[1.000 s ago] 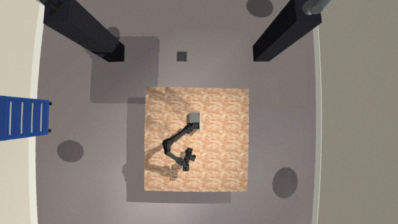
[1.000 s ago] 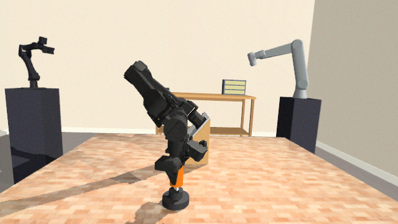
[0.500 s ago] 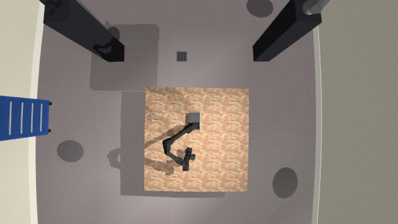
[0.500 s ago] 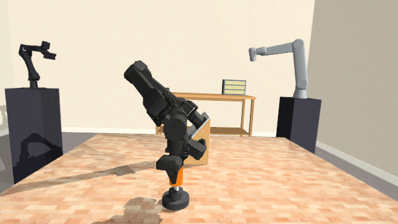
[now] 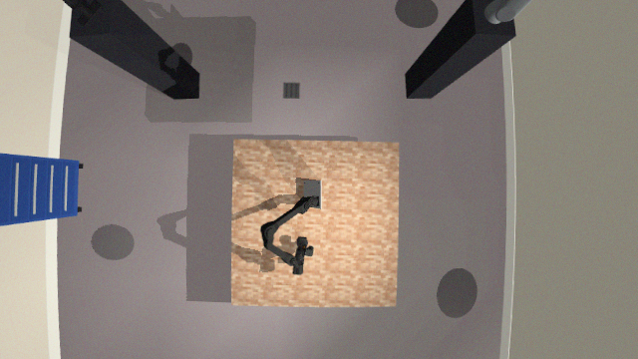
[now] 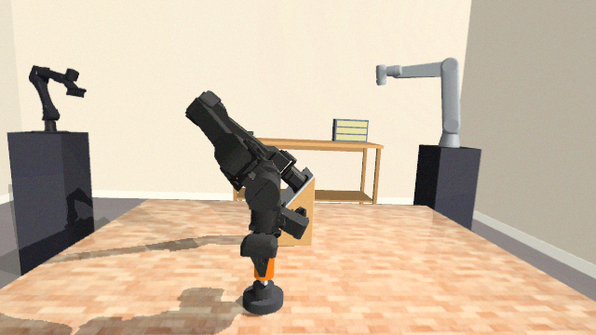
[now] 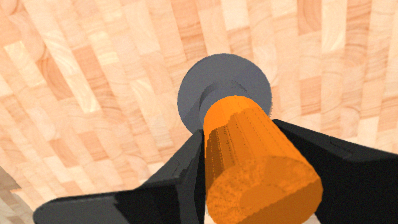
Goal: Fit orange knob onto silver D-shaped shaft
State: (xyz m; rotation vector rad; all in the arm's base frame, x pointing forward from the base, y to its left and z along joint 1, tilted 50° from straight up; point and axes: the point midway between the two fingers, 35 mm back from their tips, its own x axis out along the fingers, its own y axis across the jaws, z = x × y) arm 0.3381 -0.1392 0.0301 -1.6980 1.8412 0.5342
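Right now my gripper tip is 40 mm above the round pedestal. From my gripper tip the other things lie so: orange knob: 30 mm above.
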